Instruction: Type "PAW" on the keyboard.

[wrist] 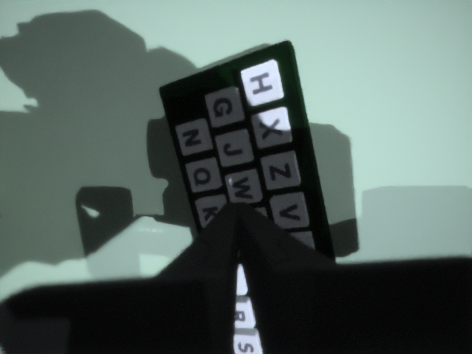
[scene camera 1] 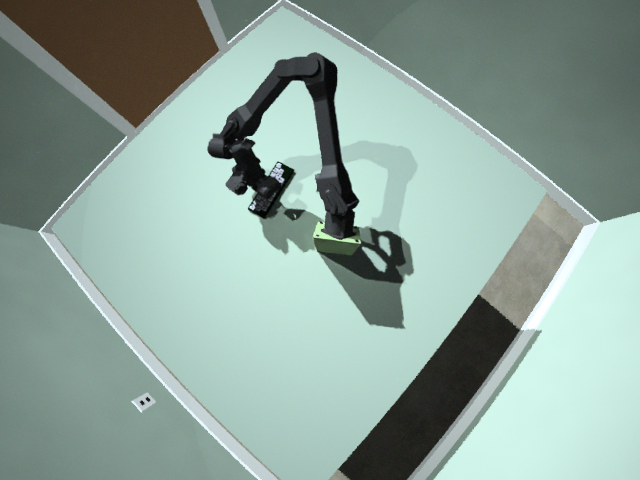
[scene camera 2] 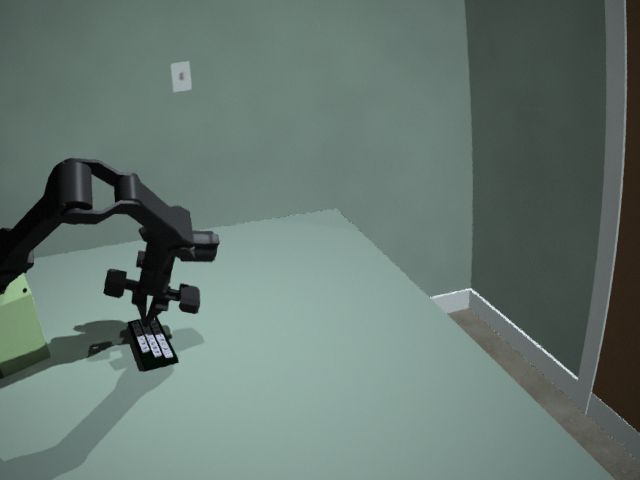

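Where they show: gripper, fingertip midpoint: (wrist: 235,212) (scene camera 2: 144,325); arm's base, origin of the base link: (scene camera 1: 338,232).
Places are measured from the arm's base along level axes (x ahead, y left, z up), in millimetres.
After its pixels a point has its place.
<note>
The keyboard (scene camera 1: 279,173) {z -183, x 288, y -105 mm} (scene camera 2: 155,345) {z -180, x 287, y -84 mm} (wrist: 304,150) {z -183, x 308, y 10 mm} is a narrow black board with three rows of white letter keys, lying flat. My gripper (scene camera 2: 146,324) {z -170, x 278, y -11 mm} (wrist: 235,212) {z -170, x 278, y -11 mm} is shut and empty, pointing down over the keyboard. In the wrist view its fingertips overlap the lower edge of the W key (wrist: 243,185) {z -178, x 280, y -1 mm}; I cannot tell whether they touch it. The J key (wrist: 233,146) {z -178, x 279, y 16 mm} is above W, with the Z key (wrist: 280,169) {z -178, x 298, y 4 mm} and V key (wrist: 290,211) {z -178, x 299, y -15 mm} to the right and the Q key (wrist: 202,174) {z -178, x 261, y 6 mm} to the left. The fingers hide several keys. The P and A keys do not show in the wrist view.
The arm stands on a green base block (scene camera 1: 337,244) {z -13, x -14, y 23 mm} (scene camera 2: 23,330) {z -118, x 31, y -24 mm} beside the keyboard. Its links arch over the pale green table top (scene camera 1: 232,310) {z -194, x 162, y 350 mm} (scene camera 2: 361,372) {z -194, x 593, y -318 mm}. Dark shadows of the arm fall across the table and part of the keyboard. The walls stand beyond the table.
</note>
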